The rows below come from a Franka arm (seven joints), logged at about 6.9 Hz.
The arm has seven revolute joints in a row. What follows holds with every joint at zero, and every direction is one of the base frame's. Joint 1 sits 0.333 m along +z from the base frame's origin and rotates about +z. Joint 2 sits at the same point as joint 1 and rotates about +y. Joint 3 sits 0.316 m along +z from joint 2 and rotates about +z. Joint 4 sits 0.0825 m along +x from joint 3 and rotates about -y. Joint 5 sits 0.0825 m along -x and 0.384 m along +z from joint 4 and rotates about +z. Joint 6 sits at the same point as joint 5 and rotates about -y. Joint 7 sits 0.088 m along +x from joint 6 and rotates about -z. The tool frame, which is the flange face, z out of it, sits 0.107 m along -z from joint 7; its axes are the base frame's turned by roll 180, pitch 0 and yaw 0 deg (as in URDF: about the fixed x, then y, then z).
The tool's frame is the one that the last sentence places.
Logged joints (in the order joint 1, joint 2, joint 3, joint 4, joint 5, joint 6, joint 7), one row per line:
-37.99 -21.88 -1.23 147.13 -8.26 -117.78 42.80
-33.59 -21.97 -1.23 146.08 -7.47 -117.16 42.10
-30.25 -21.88 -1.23 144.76 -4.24 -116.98 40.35
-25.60 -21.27 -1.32 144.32 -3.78 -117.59 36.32
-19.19 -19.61 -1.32 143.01 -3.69 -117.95 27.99
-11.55 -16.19 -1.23 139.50 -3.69 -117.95 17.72
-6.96 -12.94 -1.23 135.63 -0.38 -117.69 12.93
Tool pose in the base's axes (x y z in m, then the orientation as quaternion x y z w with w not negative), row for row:
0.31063 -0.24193 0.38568 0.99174 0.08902 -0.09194 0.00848
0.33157 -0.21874 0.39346 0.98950 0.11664 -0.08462 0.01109
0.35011 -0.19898 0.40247 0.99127 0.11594 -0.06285 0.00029
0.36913 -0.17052 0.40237 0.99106 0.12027 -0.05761 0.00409
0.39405 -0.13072 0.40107 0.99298 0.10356 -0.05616 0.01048
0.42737 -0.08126 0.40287 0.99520 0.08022 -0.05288 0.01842
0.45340 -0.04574 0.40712 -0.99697 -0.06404 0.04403 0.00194
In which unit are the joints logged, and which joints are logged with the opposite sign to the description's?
The joints are logged in degrees. Opposite sign: joint 3, joint 4, joint 6, joint 7.
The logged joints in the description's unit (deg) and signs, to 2 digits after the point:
-37.99 -21.88 1.23 -147.13 -8.26 117.78 -42.80
-33.59 -21.97 1.23 -146.08 -7.47 117.16 -42.10
-30.25 -21.88 1.23 -144.76 -4.24 116.98 -40.35
-25.60 -21.27 1.32 -144.32 -3.78 117.59 -36.32
-19.19 -19.61 1.32 -143.01 -3.69 117.95 -27.99
-11.55 -16.19 1.23 -139.50 -3.69 117.95 -17.72
-6.96 -12.94 1.23 -135.63 -0.38 117.69 -12.93

